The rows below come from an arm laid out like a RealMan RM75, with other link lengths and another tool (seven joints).
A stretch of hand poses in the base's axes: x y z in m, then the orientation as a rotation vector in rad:
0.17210, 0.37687, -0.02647, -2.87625, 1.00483, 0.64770
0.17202, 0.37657, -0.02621, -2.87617, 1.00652, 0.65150
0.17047, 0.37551, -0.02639, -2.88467, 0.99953, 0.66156
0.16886, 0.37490, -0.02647, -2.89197, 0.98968, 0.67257
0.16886, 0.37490, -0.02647, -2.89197, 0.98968, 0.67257
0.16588, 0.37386, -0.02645, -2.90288, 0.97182, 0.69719
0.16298, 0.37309, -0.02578, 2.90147, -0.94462, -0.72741
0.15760, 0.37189, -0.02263, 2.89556, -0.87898, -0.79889
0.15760, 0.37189, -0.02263, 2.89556, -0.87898, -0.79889
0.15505, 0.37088, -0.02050, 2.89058, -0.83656, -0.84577
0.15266, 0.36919, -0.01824, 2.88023, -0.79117, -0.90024
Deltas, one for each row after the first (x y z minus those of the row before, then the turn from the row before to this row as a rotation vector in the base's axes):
-0.00008, -0.00030, 0.00026, -0.00060, 0.00268, -0.00072
-0.00155, -0.00106, -0.00018, -0.00412, 0.00722, 0.00757
-0.00161, -0.00061, -0.00008, -0.00193, 0.00735, 0.00862
0.00000, 0.00000, 0.00000, 0.00000, 0.00000, 0.00000
-0.00298, -0.00104, 0.00002, -0.00173, 0.01604, 0.01492
-0.00290, -0.00077, 0.00067, 0.00363, 0.02007, 0.01726
-0.00538, -0.00120, 0.00315, 0.01686, 0.04538, 0.03922
0.00000, 0.00000, 0.00000, 0.00000, 0.00000, 0.00000
-0.00255, -0.00101, 0.00213, 0.01173, 0.02982, 0.02503
-0.00239, -0.00169, 0.00226, 0.01149, 0.03596, 0.02652

